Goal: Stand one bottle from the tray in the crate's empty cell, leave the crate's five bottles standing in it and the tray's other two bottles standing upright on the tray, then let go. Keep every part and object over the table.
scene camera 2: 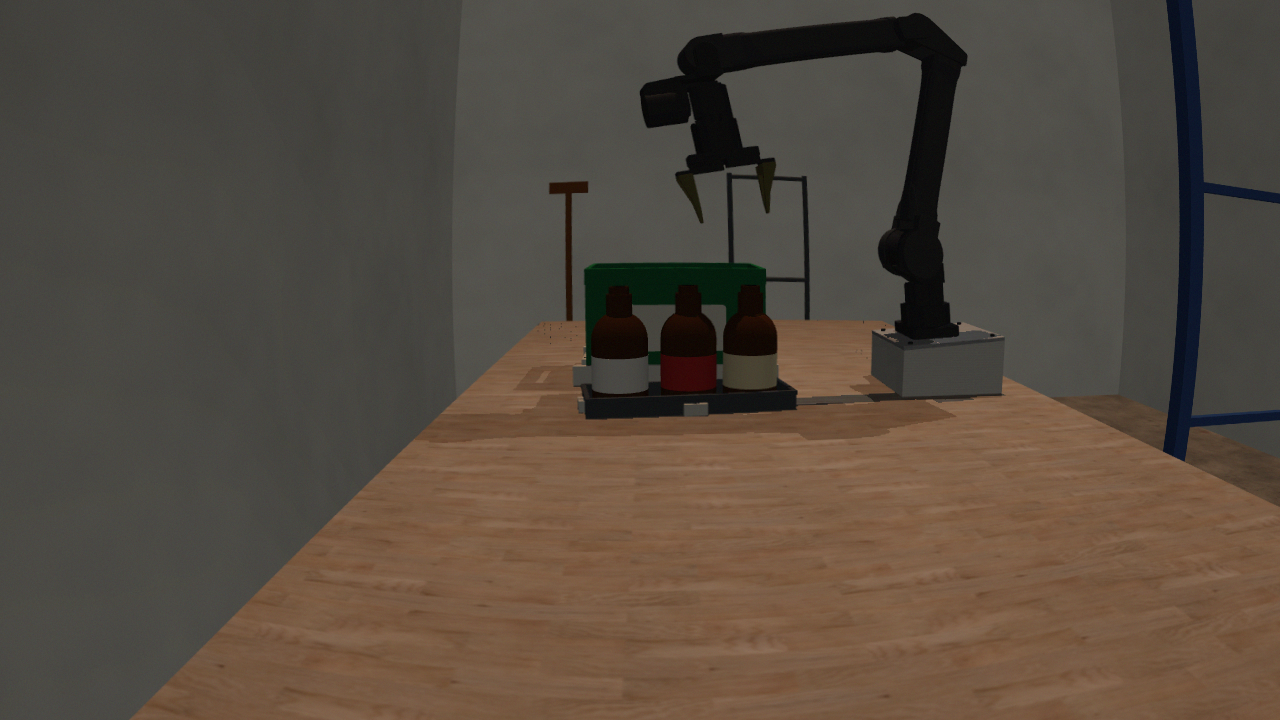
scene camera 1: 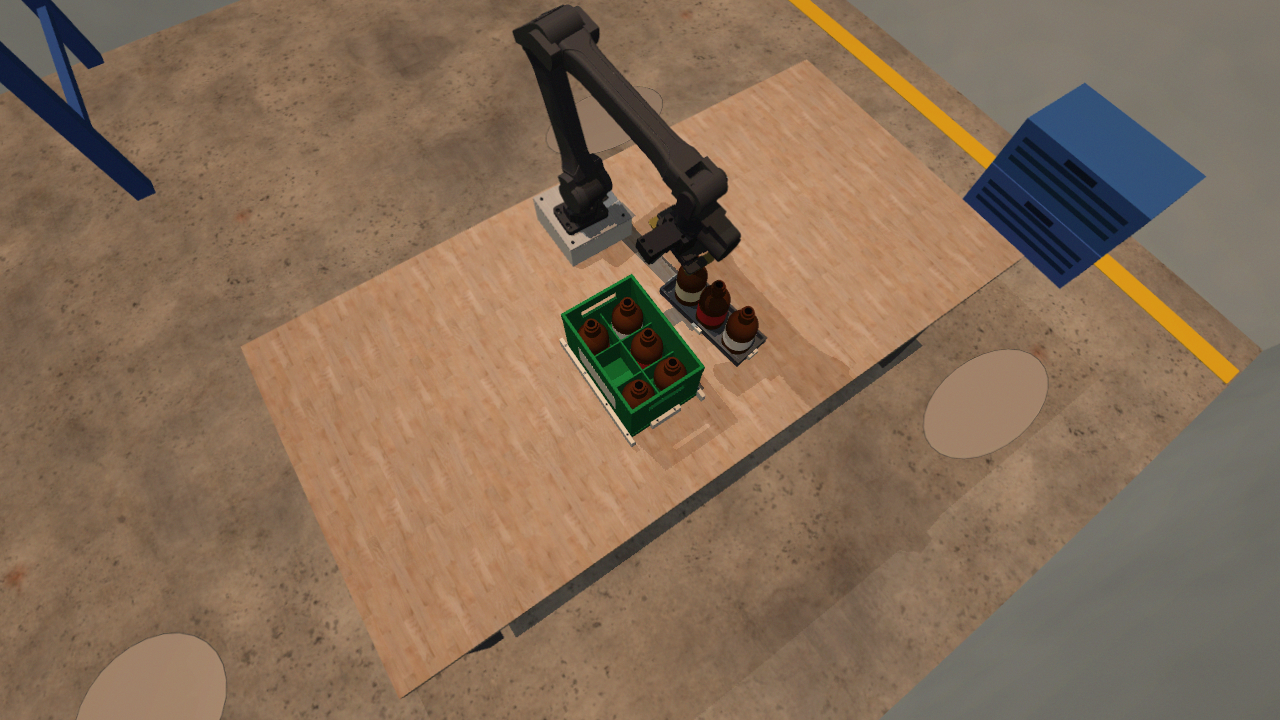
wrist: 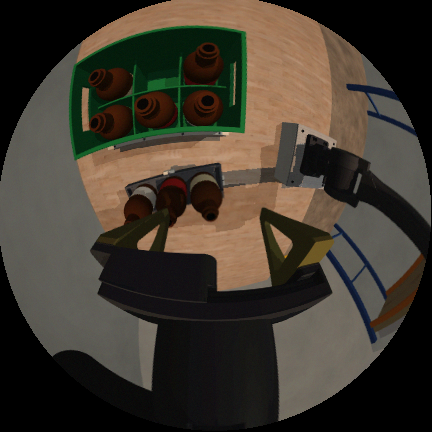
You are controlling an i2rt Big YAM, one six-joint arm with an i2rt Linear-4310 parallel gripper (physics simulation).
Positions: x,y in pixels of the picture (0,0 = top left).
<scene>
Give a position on a white-labelled bottle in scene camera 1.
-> At 742,325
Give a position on a white-labelled bottle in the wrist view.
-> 202,107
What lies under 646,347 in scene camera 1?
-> A red-labelled bottle.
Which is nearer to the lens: the red-labelled bottle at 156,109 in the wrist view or the cream-labelled bottle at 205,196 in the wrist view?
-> The red-labelled bottle.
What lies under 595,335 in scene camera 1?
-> A red-labelled bottle.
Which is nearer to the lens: the red-labelled bottle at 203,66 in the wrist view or the white-labelled bottle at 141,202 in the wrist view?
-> The red-labelled bottle.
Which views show the cream-labelled bottle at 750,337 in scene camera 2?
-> Scene camera 2, scene camera 1 and the wrist view: all of them.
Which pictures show the red-labelled bottle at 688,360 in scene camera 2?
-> Scene camera 2, scene camera 1 and the wrist view: all of them.
</scene>
